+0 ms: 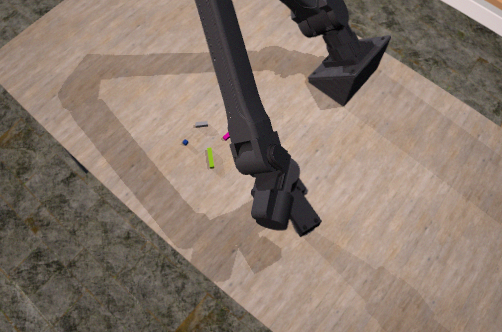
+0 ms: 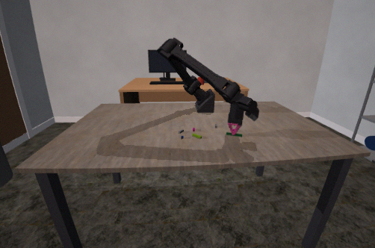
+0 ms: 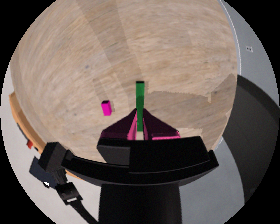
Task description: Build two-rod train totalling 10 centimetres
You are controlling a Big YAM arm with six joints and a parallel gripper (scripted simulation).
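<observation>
My gripper is now 1 cm above the green rod. Also, from my hand: blue rod (2 cm ahead, 27 cm to the right, 1 cm below); then lime rod (1 cm ahead, 19 cm to the right, 1 cm below).
</observation>
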